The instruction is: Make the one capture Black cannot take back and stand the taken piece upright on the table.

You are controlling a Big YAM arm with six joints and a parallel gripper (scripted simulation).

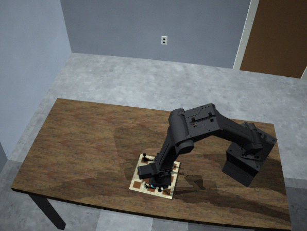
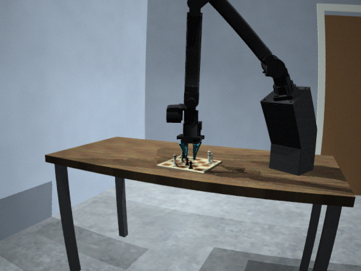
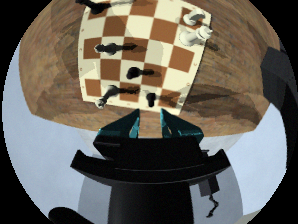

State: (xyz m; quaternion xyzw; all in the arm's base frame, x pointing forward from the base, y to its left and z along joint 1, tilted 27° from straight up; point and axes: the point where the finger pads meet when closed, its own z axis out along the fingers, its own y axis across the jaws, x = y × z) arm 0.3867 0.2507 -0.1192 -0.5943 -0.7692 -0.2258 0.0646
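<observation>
Now: hand 80 mm to the left of the chessboard, 50 mm short of it and 50 mm above it. From my hand the other things lie so: tall black piece: 150 mm to the right, 130 mm ahead, 20 mm below; then tall white piece: 120 mm to the right, 20 mm below, 20 mm behind.
</observation>
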